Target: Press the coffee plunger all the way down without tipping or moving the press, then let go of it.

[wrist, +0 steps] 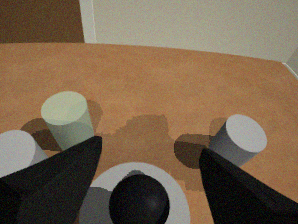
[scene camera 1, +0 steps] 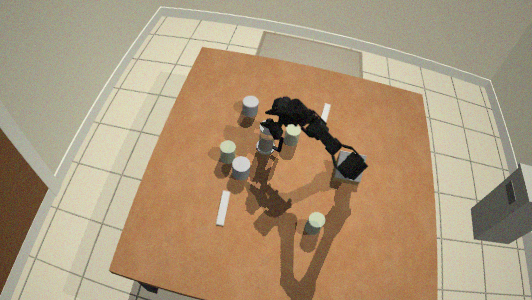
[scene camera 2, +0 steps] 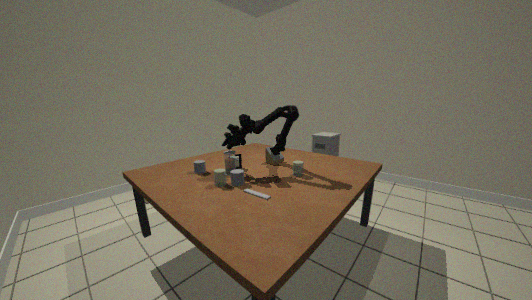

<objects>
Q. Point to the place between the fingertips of my gripper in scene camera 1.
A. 262, 118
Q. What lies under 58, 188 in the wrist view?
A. My gripper.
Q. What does my gripper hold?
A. Nothing.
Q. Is my gripper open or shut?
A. Open.
</objects>
